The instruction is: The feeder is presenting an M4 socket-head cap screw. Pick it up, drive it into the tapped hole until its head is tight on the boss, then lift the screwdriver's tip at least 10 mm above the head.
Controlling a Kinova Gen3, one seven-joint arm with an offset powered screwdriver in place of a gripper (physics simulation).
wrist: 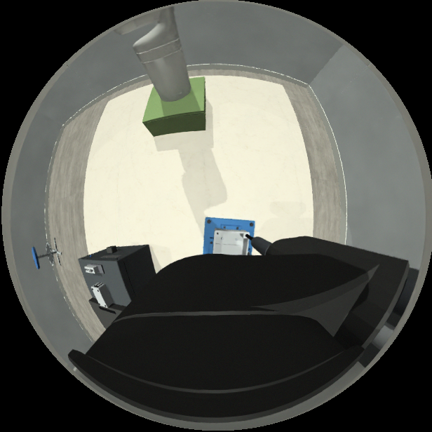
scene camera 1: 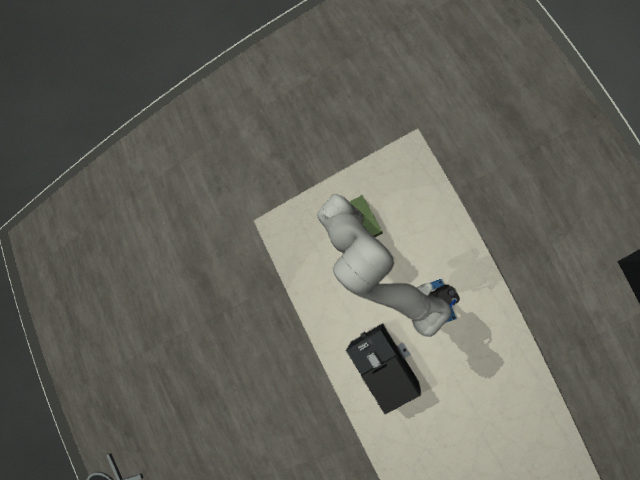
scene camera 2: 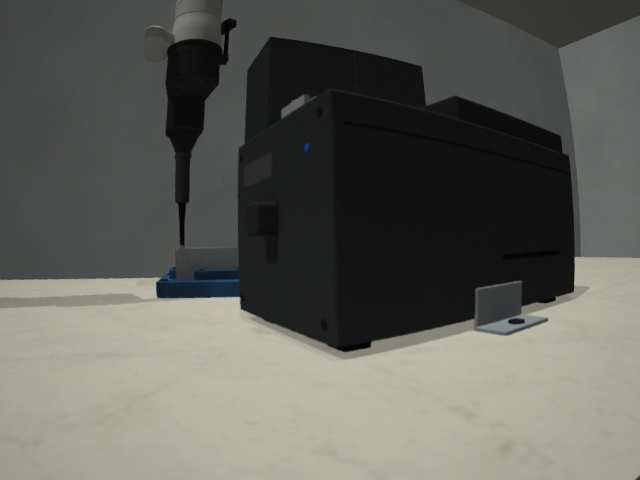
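Observation:
My screwdriver [scene camera 2: 181, 244] [wrist: 247, 236] stands upright, its thin black bit pointing down. The tip meets the top of the pale housing [scene camera 2: 214, 258] [wrist: 226, 240] at one corner, where the boss is; no gap shows between them in scene camera 2. The housing sits in a blue fixture [scene camera 1: 437, 283] [scene camera 2: 199, 289] [wrist: 215, 223]. The cap screw cannot be made out at the tip, and the tapped hole is hidden under it. In scene camera 1 the arm hides the tip. The black feeder [scene camera 1: 392, 377] [scene camera 2: 439, 206] [wrist: 137, 270] stands apart from the fixture.
A green block [scene camera 1: 366, 215] [wrist: 175, 122] stands near the arm's base. A small grey bracket [scene camera 1: 404, 350] [scene camera 2: 498, 304] stands against the feeder's side. The feeder is tall beside the fixture. A black object [scene camera 1: 631, 273] shows at the right edge of scene camera 1.

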